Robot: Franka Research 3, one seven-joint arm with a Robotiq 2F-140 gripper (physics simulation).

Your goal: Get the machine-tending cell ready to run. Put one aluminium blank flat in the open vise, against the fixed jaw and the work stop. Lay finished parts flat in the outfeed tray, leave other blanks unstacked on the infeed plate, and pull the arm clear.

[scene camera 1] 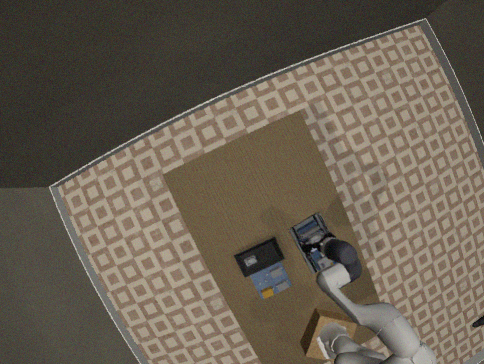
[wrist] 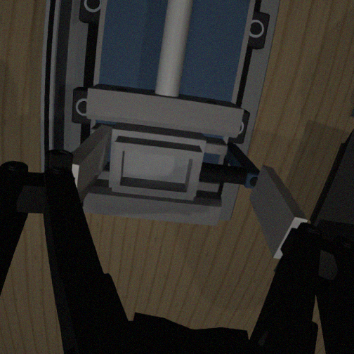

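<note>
The vise (scene camera 1: 310,229) (wrist: 165,107) stands on the table, with a blue bed and grey jaws. A grey part with a rectangular pocket (wrist: 152,165) lies flat between its jaws, beside the dark rod of the work stop (wrist: 225,173). My gripper (wrist: 184,163) is partly open and empty, one finger on each side of the part and apart from it. In the scene view the arm hides much of this. The black outfeed tray (scene camera 1: 270,248) holds a small grey part (scene camera 1: 250,260). The blue infeed plate (scene camera 1: 257,281) bears two grey blanks, one (scene camera 1: 276,272) apart from the other (scene camera 1: 283,285).
An orange block (scene camera 1: 267,293) sits at the infeed plate's corner. The tray's dark wall (wrist: 337,192) shows right of my right finger. A wooden box (scene camera 1: 311,334) stands by the arm's base. The wooden table (scene camera 1: 240,190) reaches beyond the vise and tray.
</note>
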